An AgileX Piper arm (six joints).
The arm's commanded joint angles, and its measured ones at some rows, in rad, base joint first. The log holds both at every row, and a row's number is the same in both.
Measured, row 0:
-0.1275 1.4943 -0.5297 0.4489 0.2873 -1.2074
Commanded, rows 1 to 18:
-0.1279 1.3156 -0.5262 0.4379 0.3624 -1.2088
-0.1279 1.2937 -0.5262 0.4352 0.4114 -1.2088
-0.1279 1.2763 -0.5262 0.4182 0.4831 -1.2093
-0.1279 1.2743 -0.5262 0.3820 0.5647 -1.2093
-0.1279 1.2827 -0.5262 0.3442 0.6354 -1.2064
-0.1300 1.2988 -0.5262 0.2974 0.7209 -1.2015
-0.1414 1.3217 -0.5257 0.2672 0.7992 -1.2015
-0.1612 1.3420 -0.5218 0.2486 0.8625 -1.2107
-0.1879 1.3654 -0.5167 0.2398 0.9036 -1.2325
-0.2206 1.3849 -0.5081 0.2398 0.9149 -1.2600
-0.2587 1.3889 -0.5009 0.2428 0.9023 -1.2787
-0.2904 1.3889 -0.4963 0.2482 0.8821 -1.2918
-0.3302 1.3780 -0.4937 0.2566 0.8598 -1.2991
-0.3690 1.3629 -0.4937 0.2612 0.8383 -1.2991
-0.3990 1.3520 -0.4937 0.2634 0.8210 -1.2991
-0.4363 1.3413 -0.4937 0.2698 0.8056 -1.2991
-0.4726 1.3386 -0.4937 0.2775 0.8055 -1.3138
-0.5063 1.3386 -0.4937 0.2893 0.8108 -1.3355
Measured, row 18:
-0.3868 1.3624 -0.4959 0.2585 0.8306 -1.2839
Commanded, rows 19 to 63:
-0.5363 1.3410 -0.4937 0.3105 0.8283 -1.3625
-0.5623 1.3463 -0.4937 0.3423 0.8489 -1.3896
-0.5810 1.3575 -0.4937 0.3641 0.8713 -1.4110
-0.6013 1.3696 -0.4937 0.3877 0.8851 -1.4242
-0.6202 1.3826 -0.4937 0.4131 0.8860 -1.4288
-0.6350 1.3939 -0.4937 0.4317 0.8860 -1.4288
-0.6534 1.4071 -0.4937 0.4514 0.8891 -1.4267
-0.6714 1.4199 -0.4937 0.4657 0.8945 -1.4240
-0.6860 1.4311 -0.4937 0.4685 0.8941 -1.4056
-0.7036 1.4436 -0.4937 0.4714 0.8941 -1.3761
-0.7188 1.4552 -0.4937 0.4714 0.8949 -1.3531
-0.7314 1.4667 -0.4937 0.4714 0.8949 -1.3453
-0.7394 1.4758 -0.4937 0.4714 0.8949 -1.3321
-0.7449 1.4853 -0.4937 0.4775 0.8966 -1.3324
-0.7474 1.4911 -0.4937 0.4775 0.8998 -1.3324
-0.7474 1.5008 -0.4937 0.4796 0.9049 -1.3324
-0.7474 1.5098 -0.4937 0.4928 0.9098 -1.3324
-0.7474 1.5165 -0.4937 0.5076 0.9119 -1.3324
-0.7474 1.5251 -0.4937 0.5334 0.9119 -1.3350
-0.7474 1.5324 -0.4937 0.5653 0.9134 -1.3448
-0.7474 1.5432 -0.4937 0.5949 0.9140 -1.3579
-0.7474 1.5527 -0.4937 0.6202 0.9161 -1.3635
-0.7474 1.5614 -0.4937 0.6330 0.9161 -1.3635
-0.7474 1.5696 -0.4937 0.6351 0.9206 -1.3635
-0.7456 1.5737 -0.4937 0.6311 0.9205 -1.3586
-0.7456 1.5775 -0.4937 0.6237 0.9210 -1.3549
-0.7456 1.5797 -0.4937 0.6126 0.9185 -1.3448
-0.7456 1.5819 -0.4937 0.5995 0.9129 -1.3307
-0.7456 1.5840 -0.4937 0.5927 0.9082 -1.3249
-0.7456 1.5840 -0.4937 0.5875 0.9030 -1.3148
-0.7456 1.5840 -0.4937 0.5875 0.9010 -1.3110
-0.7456 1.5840 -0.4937 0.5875 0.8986 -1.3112
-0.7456 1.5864 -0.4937 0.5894 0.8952 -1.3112
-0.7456 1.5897 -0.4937 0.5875 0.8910 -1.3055
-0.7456 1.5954 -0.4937 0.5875 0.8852 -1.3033
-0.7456 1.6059 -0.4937 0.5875 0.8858 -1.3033
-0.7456 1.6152 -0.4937 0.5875 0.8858 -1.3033
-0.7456 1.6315 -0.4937 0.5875 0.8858 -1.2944
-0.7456 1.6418 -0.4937 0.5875 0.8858 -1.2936
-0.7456 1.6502 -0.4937 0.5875 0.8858 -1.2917
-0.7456 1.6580 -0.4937 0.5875 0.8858 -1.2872
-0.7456 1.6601 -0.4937 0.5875 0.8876 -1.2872
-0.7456 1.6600 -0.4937 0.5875 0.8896 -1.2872
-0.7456 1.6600 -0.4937 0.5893 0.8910 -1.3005
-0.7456 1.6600 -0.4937 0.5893 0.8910 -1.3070
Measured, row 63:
-0.7444 1.6560 -0.4977 0.5907 0.8869 -1.2905
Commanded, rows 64 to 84:
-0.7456 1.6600 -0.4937 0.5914 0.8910 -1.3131
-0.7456 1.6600 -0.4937 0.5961 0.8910 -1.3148
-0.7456 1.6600 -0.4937 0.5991 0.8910 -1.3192
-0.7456 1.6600 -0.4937 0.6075 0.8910 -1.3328
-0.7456 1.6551 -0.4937 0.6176 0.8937 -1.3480
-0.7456 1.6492 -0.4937 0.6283 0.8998 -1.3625
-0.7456 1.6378 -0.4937 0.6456 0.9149 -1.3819
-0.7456 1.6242 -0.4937 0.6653 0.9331 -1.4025
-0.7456 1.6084 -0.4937 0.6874 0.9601 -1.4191
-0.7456 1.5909 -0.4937 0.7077 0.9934 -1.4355
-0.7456 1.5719 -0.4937 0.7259 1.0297 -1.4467
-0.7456 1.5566 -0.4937 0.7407 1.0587 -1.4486
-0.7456 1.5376 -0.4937 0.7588 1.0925 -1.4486
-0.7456 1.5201 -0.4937 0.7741 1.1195 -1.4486
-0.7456 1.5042 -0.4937 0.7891 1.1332 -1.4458
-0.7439 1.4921 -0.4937 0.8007 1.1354 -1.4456
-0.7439 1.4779 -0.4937 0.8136 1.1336 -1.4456
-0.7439 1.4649 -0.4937 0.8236 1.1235 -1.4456
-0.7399 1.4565 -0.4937 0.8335 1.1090 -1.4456
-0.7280 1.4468 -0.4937 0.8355 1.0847 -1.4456
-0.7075 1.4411 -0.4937 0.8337 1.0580 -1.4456
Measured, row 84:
-0.7444 1.4769 -0.4960 0.7975 1.1079 -1.4323
